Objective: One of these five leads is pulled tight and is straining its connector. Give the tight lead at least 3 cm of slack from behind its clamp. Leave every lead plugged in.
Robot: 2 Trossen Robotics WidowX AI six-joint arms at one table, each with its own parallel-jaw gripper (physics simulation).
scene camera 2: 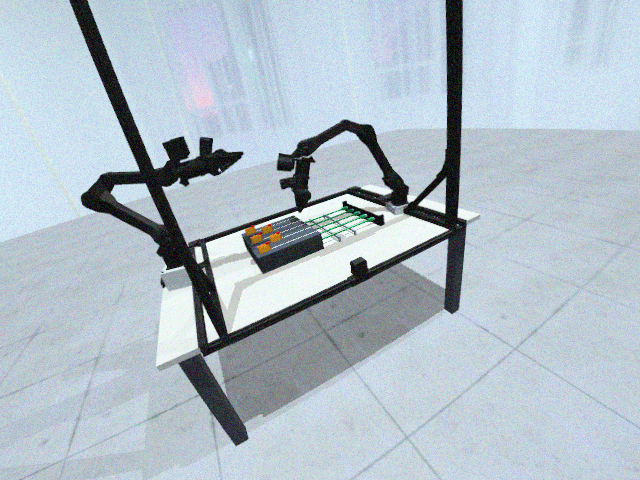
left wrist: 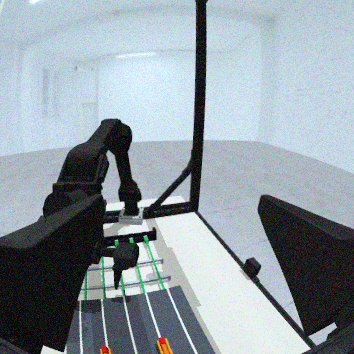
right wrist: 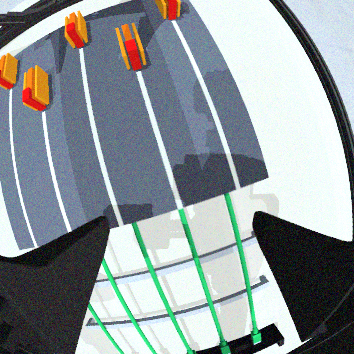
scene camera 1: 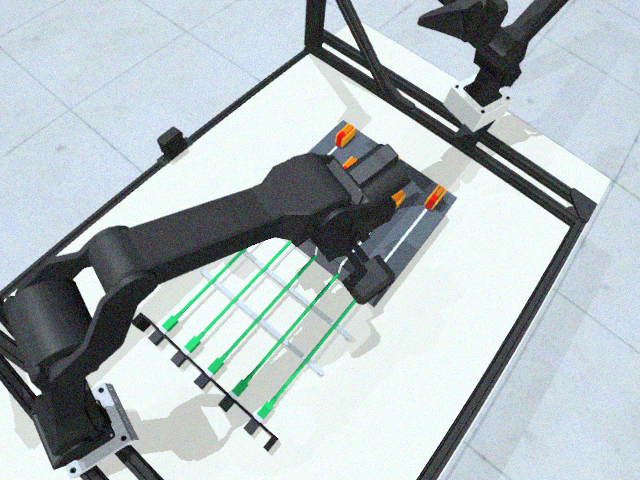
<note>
The left gripper [scene camera 2: 242, 154] is open, holding nothing. The right gripper [scene camera 1: 344, 251] is open, with nothing in its grasp.
The left gripper is seen too in the left wrist view [left wrist: 184, 203]. The right gripper also shows in the left wrist view [left wrist: 96, 285] and in the right wrist view [right wrist: 182, 222].
</note>
